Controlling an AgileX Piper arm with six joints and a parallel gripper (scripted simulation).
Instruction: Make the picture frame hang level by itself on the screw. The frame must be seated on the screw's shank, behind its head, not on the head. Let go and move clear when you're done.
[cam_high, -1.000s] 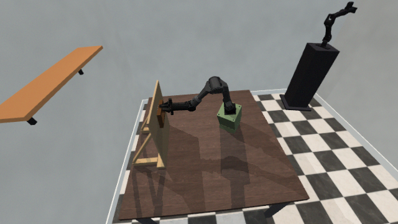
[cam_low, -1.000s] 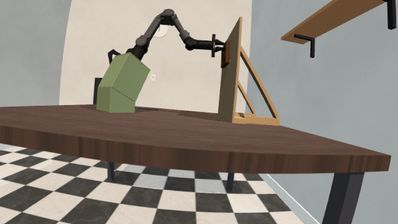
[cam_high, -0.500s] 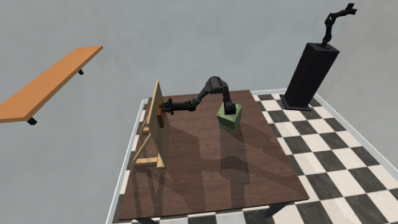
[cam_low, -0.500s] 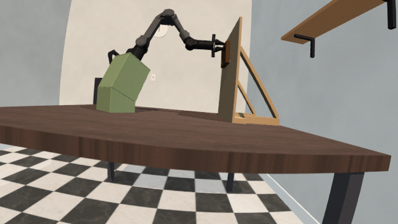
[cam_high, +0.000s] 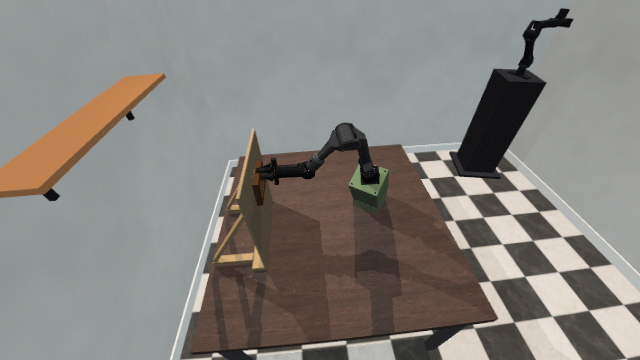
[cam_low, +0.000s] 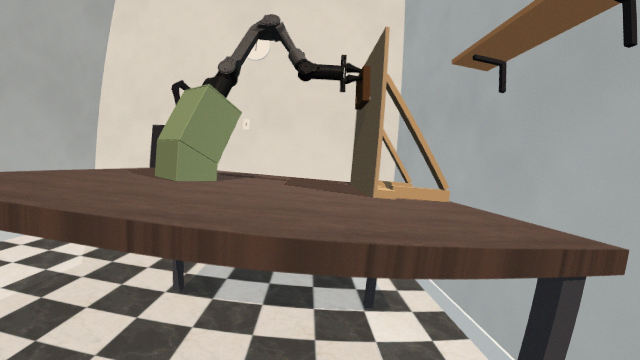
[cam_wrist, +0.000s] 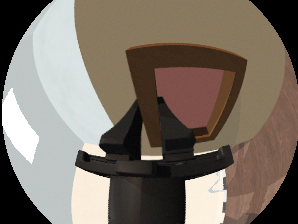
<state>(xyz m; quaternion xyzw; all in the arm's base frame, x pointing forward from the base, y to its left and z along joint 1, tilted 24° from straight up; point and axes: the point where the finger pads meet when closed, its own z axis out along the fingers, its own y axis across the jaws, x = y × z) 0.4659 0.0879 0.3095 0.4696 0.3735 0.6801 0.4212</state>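
Right now the brown picture frame is 60 mm below my hand, 10 mm to the left of it and 10 mm ahead of it.
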